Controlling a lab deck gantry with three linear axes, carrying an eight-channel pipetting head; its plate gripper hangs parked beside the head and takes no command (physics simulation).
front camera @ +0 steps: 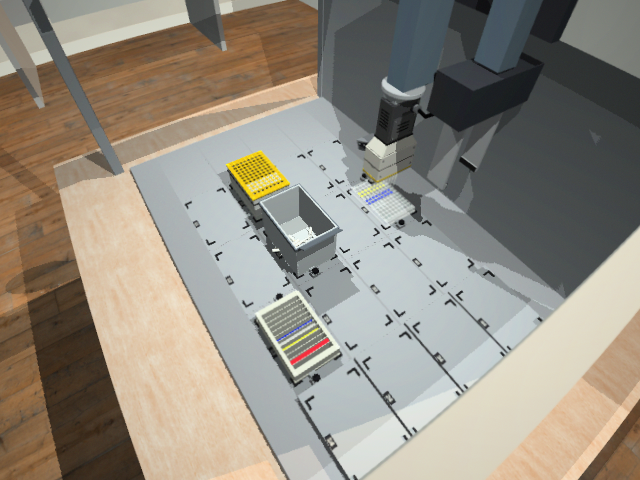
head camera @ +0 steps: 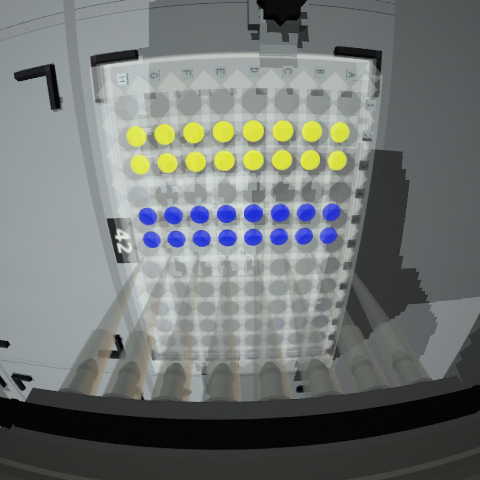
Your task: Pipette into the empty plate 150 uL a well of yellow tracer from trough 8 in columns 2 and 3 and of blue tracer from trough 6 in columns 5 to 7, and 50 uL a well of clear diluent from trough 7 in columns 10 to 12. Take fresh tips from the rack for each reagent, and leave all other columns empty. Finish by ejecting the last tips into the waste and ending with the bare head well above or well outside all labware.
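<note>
The pipetting head [front camera: 388, 157] is over the plate [front camera: 397, 207] [head camera: 200, 62], at the back right of the deck. In the head camera view, its eight channels [head camera: 272, 385] carry pale tips with no coloured liquid showing; their thin ends are near column 7, height unclear. Columns 2 and 3 are yellow, columns 5 and 6 blue; column 7 and the others show no colour. The tip rack [front camera: 283, 181] has white tips in its near part. The waste bin [front camera: 315, 253] holds loose tips. The trough block [front camera: 316, 363] shows blue, whitish, yellow and red strips. The parked gripper's fingers cannot be made out.
A small white piece [front camera: 275, 251] lies beside the waste bin's left wall. A dark carriage block [front camera: 485, 93] hangs on a blue-grey column to the right of the head. The bin's tall walls stand between the tip rack and the trough block.
</note>
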